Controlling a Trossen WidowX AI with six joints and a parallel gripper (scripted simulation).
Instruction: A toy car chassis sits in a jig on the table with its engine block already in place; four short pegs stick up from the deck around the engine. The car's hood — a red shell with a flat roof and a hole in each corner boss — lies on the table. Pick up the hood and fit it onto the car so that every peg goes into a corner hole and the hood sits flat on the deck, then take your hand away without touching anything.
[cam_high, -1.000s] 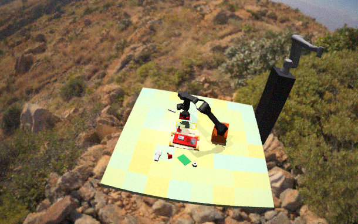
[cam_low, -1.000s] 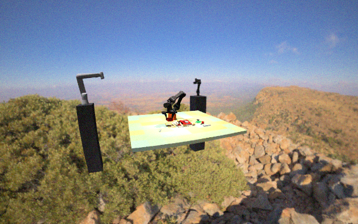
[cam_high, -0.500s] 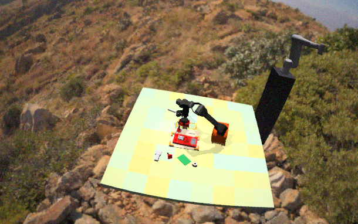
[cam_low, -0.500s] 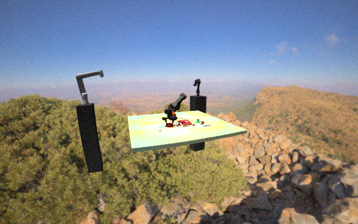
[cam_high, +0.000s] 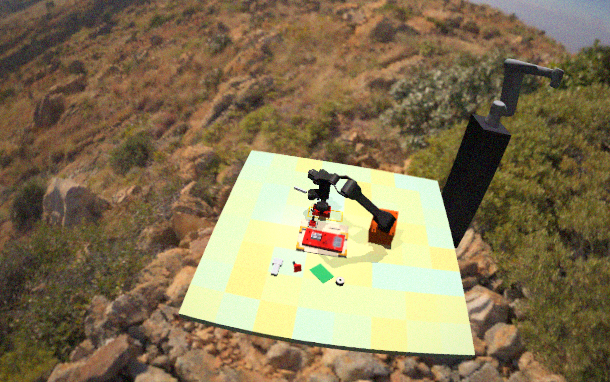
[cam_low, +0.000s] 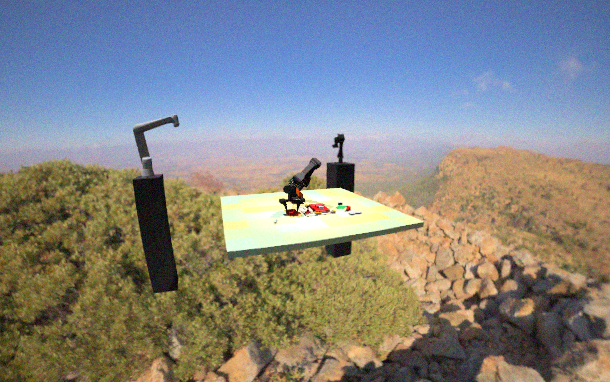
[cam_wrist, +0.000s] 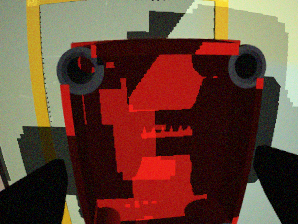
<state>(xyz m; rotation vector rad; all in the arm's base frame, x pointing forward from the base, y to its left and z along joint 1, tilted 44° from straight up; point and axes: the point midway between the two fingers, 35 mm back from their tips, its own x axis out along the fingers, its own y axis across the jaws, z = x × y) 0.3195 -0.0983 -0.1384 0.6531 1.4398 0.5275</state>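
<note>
Right now my gripper tip is 1 cm above the red hood. Also, from my gripper tip: white piece 20 cm ahead, 42 cm to the left, 1 cm below; then white wheel 10 cm behind, 47 cm to the left, 1 cm below; then green flat tile 2 cm behind, 43 cm to the left, 2 cm below.
</note>
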